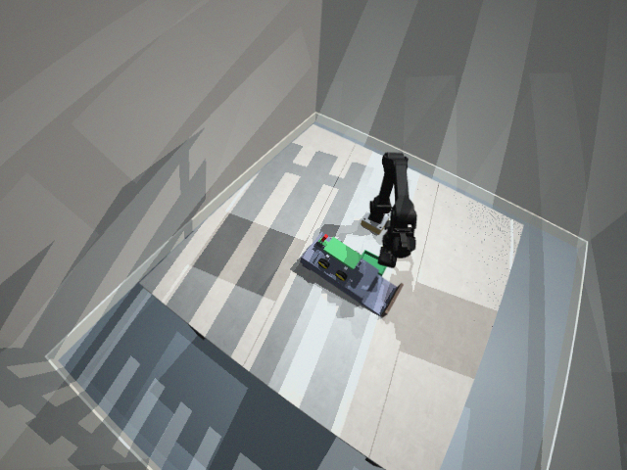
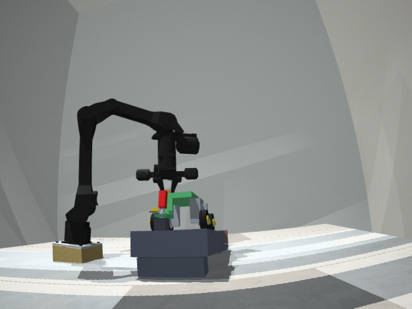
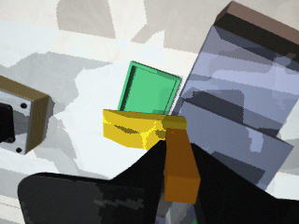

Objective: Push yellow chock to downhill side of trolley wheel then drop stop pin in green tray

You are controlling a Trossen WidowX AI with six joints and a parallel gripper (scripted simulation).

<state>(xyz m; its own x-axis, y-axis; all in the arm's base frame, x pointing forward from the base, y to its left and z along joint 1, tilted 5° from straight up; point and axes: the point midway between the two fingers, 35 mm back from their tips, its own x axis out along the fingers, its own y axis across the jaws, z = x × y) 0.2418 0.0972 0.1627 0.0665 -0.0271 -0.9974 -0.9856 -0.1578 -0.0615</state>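
Right now the yellow chock is 20 mm behind my gripper tip and 10 mm below it. From my gripper tip the other things lie so: green trolley 150 mm to the right, 60 mm ahead, 40 mm below; then brown stop plate 120 mm below, 100 mm to the left, 100 mm ahead; then green tray 160 mm below, 40 mm behind, 30 mm to the right.
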